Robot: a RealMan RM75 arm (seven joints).
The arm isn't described. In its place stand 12 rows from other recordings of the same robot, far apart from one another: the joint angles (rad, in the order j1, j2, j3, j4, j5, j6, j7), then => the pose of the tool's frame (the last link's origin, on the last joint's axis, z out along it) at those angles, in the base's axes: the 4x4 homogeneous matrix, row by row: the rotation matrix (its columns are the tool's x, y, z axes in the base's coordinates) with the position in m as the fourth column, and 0 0 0 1 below.
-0.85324, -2.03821, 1.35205, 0.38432, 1.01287, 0.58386, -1.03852 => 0.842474 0.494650 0.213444 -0.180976; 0.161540 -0.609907 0.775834 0.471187; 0.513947 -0.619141 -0.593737 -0.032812; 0 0 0 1
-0.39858, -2.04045, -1.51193, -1.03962, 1.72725, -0.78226, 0.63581 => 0.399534 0.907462 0.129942 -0.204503; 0.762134 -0.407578 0.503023 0.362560; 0.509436 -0.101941 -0.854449 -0.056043; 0 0 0 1
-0.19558, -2.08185, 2.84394, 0.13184, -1.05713, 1.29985, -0.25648 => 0.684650 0.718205 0.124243 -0.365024; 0.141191 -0.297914 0.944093 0.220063; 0.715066 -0.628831 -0.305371 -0.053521; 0 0 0 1
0.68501, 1.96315, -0.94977, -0.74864, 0.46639, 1.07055, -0.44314 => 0.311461 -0.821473 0.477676 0.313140; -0.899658 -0.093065 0.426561 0.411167; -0.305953 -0.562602 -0.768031 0.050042; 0 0 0 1
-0.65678, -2.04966, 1.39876, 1.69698, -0.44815, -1.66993, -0.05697 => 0.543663 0.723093 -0.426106 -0.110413; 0.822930 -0.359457 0.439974 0.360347; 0.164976 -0.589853 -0.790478 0.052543; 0 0 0 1
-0.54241, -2.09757, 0.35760, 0.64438, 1.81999, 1.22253, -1.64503 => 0.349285 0.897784 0.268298 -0.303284; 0.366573 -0.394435 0.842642 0.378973; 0.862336 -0.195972 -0.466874 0.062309; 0 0 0 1
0.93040, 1.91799, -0.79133, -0.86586, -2.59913, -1.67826, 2.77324 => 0.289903 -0.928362 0.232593 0.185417; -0.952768 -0.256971 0.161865 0.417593; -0.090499 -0.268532 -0.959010 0.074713; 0 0 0 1
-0.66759, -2.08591, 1.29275, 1.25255, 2.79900, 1.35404, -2.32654 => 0.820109 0.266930 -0.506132 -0.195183; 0.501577 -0.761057 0.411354 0.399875; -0.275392 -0.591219 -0.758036 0.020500; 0 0 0 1
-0.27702, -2.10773, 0.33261, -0.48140, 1.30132, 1.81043, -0.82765 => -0.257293 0.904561 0.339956 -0.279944; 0.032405 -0.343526 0.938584 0.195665; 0.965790 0.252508 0.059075 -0.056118; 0 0 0 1
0.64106, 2.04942, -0.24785, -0.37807, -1.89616, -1.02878, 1.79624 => 0.057823 -0.987789 -0.144668 0.316497; -0.496403 -0.154174 0.854291 0.398457; -0.866164 0.022416 -0.499257 0.027521; 0 0 0 1
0.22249, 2.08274, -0.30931, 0.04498, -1.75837, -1.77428, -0.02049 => 0.735243 -0.337018 -0.588078 0.307715; 0.344712 -0.561118 0.752543 0.194194; -0.583601 -0.756020 -0.296384 -0.038197; 0 0 0 1
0.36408, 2.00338, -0.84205, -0.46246, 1.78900, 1.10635, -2.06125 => 0.673934 -0.712037 -0.197019 0.347811; -0.251839 -0.472116 0.844798 0.339799; -0.694543 -0.519721 -0.497494 0.039398; 0 0 0 1
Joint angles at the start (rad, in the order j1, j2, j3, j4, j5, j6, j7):
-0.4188, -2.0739, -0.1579, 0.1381, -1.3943, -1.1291, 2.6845
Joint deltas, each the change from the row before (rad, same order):
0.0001, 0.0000, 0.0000, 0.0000, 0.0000, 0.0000, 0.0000
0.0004, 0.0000, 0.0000, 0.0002, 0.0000, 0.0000, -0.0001
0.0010, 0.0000, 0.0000, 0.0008, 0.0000, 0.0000, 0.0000
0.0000, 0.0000, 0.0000, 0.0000, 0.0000, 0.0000, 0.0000
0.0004, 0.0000, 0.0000, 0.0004, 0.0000, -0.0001, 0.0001
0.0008, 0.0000, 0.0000, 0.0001, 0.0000, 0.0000, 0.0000
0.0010, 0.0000, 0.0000, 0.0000, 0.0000, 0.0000, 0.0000
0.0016, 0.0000, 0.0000, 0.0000, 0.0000, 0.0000, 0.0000
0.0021, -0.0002, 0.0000, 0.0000, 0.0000, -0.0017, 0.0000
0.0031, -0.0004, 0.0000, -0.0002, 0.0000, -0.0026, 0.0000
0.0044, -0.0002, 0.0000, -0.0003, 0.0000, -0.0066, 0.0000
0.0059, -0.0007, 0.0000, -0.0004, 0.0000, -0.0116, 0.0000
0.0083, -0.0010, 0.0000, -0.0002, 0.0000, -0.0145, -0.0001
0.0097, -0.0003, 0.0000, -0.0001, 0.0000, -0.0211, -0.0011
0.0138, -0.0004, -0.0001, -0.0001, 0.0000, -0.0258, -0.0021
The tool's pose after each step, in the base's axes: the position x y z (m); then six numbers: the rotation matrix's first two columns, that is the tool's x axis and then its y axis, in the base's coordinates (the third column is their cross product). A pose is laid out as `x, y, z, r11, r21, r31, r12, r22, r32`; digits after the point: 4 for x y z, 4 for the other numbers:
-0.3875, 0.3084, 0.0163, 0.7091, 0.1330, 0.6925, 0.7050, -0.1176, -0.6994
-0.3876, 0.3083, 0.0163, 0.7091, 0.1333, 0.6924, 0.7050, -0.1172, -0.6994
-0.3880, 0.3079, 0.0165, 0.7094, 0.1339, 0.6919, 0.7046, -0.1163, -0.7000
-0.3880, 0.3079, 0.0165, 0.7094, 0.1339, 0.6919, 0.7046, -0.1163, -0.7000
-0.3882, 0.3077, 0.0166, 0.7097, 0.1340, 0.6916, 0.7044, -0.1159, -0.7003
-0.3885, 0.3074, 0.0166, 0.7097, 0.1346, 0.6916, 0.7044, -0.1153, -0.7004
-0.3888, 0.3070, 0.0166, 0.7095, 0.1353, 0.6916, 0.7045, -0.1146, -0.7004
-0.3893, 0.3064, 0.0166, 0.7093, 0.1364, 0.6916, 0.7047, -0.1135, -0.7004
-0.3896, 0.3056, 0.0166, 0.7089, 0.1365, 0.6919, 0.7051, -0.1128, -0.7001
-0.3901, 0.3044, 0.0165, 0.7082, 0.1365, 0.6927, 0.7058, -0.1119, -0.6995
-0.3905, 0.3027, 0.0166, 0.7074, 0.1339, 0.6941, 0.7067, -0.1118, -0.6986
-0.3905, 0.3005, 0.0167, 0.7060, 0.1281, 0.6965, 0.7081, -0.1130, -0.6970
-0.3907, 0.2973, 0.0169, 0.7042, 0.1214, 0.6995, 0.7099, -0.1138, -0.6950
-0.3907, 0.2936, 0.0177, 0.7021, 0.1097, 0.7036, 0.7121, -0.1160, -0.6924
-0.3911, 0.2883, 0.0187, 0.6985, 0.0969, 0.7090, 0.7154, -0.1173, -0.6888

